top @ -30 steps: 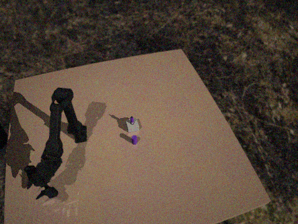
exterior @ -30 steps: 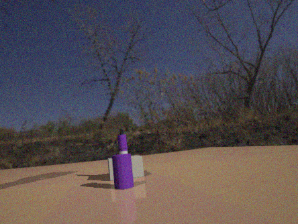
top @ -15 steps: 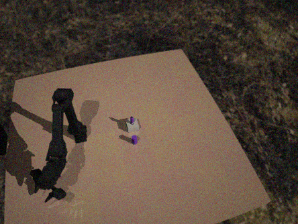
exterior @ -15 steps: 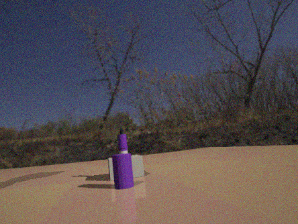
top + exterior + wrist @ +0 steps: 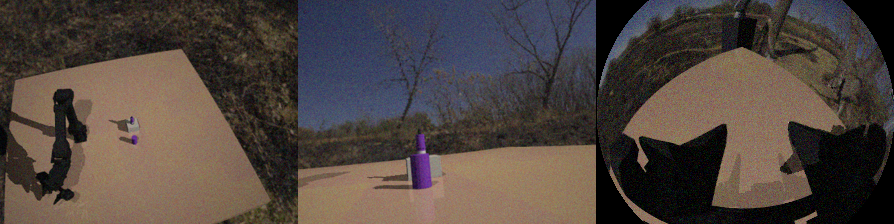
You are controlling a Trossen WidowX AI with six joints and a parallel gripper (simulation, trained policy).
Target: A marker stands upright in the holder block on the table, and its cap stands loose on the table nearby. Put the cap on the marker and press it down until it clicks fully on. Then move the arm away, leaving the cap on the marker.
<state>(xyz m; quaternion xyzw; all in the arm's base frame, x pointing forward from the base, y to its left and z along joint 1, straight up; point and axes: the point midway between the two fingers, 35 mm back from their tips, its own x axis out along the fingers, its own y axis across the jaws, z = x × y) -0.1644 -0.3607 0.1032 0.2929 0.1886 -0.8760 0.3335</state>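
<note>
Right now the purple cap is 47 cm ahead of my gripper tip, 27 cm to the left of it and 6 cm below it. The rest, counted from my gripper tip: pale holder block: 49 cm ahead, 37 cm to the left, 6 cm below.
</note>
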